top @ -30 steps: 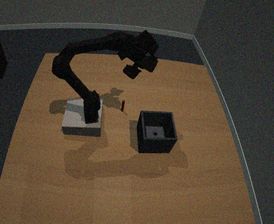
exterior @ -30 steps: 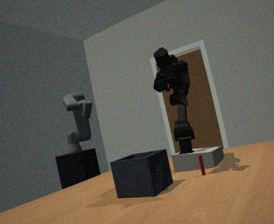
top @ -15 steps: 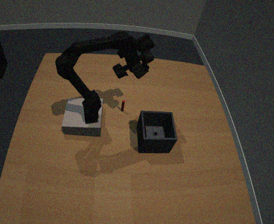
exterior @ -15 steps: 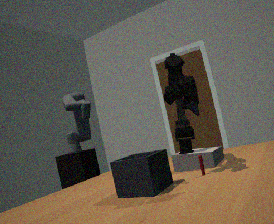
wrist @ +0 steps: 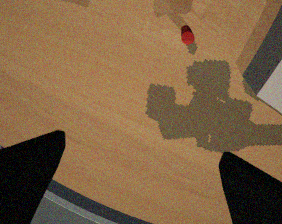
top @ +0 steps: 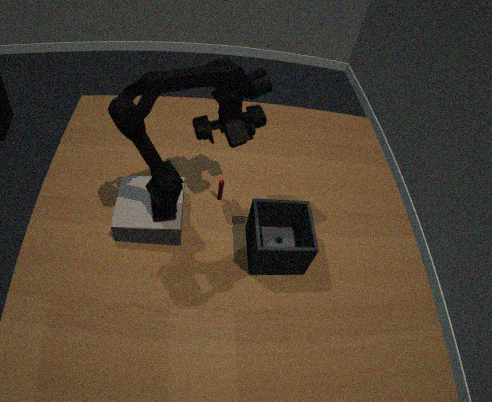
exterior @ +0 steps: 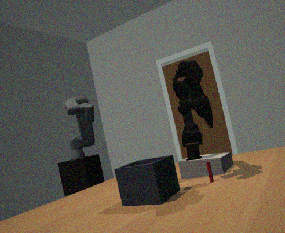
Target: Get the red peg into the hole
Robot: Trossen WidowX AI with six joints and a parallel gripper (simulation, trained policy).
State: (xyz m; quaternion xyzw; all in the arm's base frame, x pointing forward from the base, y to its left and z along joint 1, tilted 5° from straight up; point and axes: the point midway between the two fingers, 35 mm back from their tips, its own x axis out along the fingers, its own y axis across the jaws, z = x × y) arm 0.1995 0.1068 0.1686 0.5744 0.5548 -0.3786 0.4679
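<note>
The red peg lies 17 cm below my gripper tip, 4 cm to the right of it and 1 cm behind it. Also, from my gripper tip: light grey plate: 25 cm to the right, 17 cm below, 10 cm ahead.
</note>
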